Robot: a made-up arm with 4 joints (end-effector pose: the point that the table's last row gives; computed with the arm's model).
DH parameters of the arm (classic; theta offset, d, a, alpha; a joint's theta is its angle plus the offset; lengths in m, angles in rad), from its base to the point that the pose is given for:
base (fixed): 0 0 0 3.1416
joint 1: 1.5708 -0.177 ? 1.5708
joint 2: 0 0.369 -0.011 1.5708
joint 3: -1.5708 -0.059 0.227 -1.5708
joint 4: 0 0.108 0.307 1.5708
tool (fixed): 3.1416 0.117 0 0
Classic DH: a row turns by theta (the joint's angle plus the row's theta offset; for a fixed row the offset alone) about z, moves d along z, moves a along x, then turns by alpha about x.
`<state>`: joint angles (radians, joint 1 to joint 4).
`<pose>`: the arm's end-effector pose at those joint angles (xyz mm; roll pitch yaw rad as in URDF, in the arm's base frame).
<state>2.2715 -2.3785 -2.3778 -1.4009</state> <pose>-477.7 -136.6 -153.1 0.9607 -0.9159 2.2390</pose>
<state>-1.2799 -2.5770 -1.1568 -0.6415</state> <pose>491.2 -34.3 -187.6 -2.6304 -1.1152 2.0286</pose>
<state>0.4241 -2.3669 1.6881 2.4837</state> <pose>222.8 -679.7 441.6 0.0825 -0.1130 1.0534</pose>
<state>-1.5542 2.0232 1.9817 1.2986</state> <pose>-112.7 638.6 18.9 -2.7662 0.2007 -0.1264</pose>
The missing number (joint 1, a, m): 0.313
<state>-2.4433 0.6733 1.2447 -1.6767</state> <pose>2.3 696.8 299.0 0.3768 0.9970 -2.2067</pose>
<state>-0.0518 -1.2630 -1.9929 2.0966</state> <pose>373.1 -594.9 -143.1 2.7339 0.1752 1.4122</pose>
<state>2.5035 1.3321 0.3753 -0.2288</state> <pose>-251.9 433.8 -58.4 1.2394 -0.2976 -2.1790</pose>
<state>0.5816 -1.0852 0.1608 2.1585</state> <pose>-191.5 -717.4 106.3 -1.7309 -0.4858 1.6566</pose>
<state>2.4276 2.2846 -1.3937 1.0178</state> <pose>-412.9 206.6 703.3 0.4314 1.2467 2.5796</pose>
